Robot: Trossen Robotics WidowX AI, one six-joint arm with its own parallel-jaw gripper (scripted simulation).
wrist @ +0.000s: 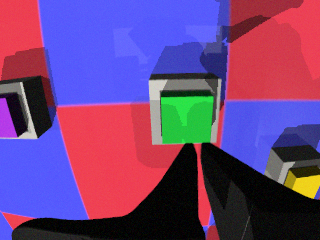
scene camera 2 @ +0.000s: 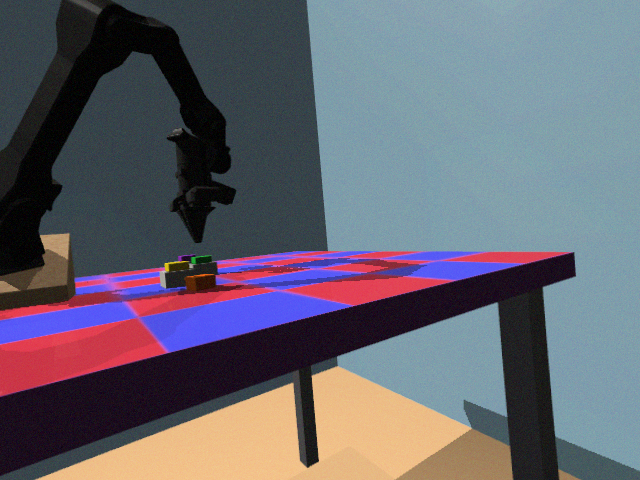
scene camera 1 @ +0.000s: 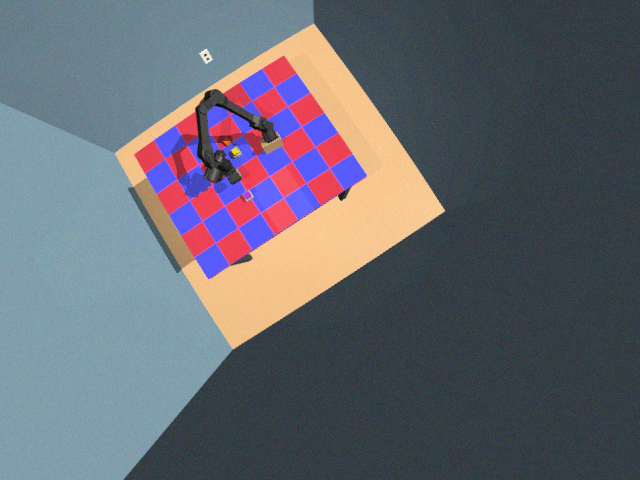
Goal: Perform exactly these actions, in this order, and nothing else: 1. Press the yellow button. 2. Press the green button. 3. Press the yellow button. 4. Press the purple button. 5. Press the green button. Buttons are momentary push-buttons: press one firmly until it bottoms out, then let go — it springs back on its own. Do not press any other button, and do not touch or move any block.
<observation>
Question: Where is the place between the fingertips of my gripper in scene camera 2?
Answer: At 198,242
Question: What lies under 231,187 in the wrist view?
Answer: My gripper.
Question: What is my gripper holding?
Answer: Nothing.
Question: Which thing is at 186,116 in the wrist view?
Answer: A green button.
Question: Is my gripper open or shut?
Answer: Shut.
</observation>
